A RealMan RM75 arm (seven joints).
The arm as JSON. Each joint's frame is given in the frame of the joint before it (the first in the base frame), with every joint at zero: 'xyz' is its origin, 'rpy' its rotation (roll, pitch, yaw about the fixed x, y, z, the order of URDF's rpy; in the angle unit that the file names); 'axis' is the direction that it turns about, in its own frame. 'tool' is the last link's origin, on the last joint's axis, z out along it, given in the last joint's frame.
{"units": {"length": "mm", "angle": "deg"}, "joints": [
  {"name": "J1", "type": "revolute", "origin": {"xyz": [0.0, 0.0, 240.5], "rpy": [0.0, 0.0, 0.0]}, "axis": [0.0, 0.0, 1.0]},
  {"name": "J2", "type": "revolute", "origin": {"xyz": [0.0, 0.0, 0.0], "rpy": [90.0, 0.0, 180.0]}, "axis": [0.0, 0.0, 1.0]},
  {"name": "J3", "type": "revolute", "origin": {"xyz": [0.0, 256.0, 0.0], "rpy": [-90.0, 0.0, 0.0]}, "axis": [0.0, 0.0, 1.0]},
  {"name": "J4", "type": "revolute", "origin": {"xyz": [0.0, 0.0, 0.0], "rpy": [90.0, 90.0, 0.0]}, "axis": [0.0, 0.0, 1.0]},
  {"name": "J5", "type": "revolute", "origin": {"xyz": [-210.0, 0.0, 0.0], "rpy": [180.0, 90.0, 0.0]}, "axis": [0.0, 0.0, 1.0]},
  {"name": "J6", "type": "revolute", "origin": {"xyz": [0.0, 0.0, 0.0], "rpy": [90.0, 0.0, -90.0]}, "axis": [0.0, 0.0, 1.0]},
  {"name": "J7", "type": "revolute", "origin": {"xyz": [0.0, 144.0, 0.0], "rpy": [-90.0, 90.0, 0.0]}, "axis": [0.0, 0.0, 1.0]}
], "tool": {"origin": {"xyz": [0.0, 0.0, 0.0], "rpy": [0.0, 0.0, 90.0]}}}
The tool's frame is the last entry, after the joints.
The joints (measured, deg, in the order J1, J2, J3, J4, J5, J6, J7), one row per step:
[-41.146 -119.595 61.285 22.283 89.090 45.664 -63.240]
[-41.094 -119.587 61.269 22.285 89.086 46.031 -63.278]
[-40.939 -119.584 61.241 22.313 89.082 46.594 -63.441]
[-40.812 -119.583 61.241 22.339 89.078 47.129 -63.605]
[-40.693 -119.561 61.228 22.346 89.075 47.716 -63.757]
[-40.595 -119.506 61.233 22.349 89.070 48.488 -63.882]
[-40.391 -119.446 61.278 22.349 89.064 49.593 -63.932]
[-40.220 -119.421 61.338 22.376 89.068 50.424 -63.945]
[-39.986 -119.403 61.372 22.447 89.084 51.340 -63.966]
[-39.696 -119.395 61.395 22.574 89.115 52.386 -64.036]
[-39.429 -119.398 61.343 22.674 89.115 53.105 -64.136]
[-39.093 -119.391 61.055 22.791 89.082 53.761 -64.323]
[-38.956 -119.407 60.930 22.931 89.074 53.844 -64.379]
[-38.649 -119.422 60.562 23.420 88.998 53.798 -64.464]
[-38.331 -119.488 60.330 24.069 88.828 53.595 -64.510]
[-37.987 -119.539 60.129 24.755 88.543 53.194 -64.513]
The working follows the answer.
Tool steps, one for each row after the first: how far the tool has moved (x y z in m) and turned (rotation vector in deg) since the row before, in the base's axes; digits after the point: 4 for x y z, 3 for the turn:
[0.0003 -0.0007 -0.0002 -0.209 -0.228 -0.127]
[0.0001 -0.0013 -0.0003 -0.326 -0.423 -0.059]
[0.0002 -0.0012 -0.0003 -0.331 -0.394 -0.082]
[0.0002 -0.0012 -0.0002 -0.351 -0.406 -0.109]
[0.0006 -0.0013 -0.0001 -0.450 -0.456 -0.264]
[0.0005 -0.0023 -0.0004 -0.662 -0.564 -0.426]
[0.0004 -0.0018 -0.0004 -0.510 -0.401 -0.357]
[0.0003 -0.0021 -0.0003 -0.527 -0.460 -0.362]
[0.0003 -0.0024 -0.0003 -0.585 -0.557 -0.386]
[-0.0002 -0.0018 0.0000 -0.355 -0.474 -0.127]
[-0.0008 -0.0016 0.0008 -0.144 -0.638 0.157]
[-0.0004 -0.0002 0.0006 0.106 -0.151 0.088]
[-0.0008 0.0007 0.0024 0.597 -0.245 0.231]
[-0.0003 0.0011 0.0024 0.723 -0.159 0.146]
[-0.0007 0.0014 0.0028 0.917 -0.087 0.250]

Tool pose at each row, in the base's axes (x y z in m, rotation vector in deg; rounded; the steps above come from the unrounded poses):
[-0.2418 0.4159 -0.0563 -137.825 -27.056 -21.734]
[-0.2414 0.4152 -0.0564 -138.049 -27.069 -22.037]
[-0.2414 0.4139 -0.0567 -138.345 -27.284 -22.531]
[-0.2412 0.4127 -0.0570 -138.655 -27.460 -23.000]
[-0.2409 0.4115 -0.0572 -138.991 -27.617 -23.494]
[-0.2403 0.4102 -0.0573 -139.468 -27.640 -24.102]
[-0.2398 0.4080 -0.0577 -140.190 -27.582 -24.885]
[-0.2394 0.4061 -0.0581 -140.758 -27.487 -25.462]
[-0.2391 0.4040 -0.0584 -141.335 -27.415 -26.114]
[-0.2388 0.4015 -0.0587 -141.963 -27.373 -26.892]
[-0.2390 0.3997 -0.0587 -142.289 -27.531 -27.496]
[-0.2398 0.3981 -0.0579 -142.288 -28.026 -28.221]
[-0.2402 0.3979 -0.0574 -142.135 -28.155 -28.390]
[-0.2410 0.3987 -0.0550 -141.449 -28.316 -28.685]
[-0.2412 0.3997 -0.0526 -140.685 -28.292 -28.919]
[-0.2419 0.4012 -0.0498 -139.709 -28.293 -29.044]

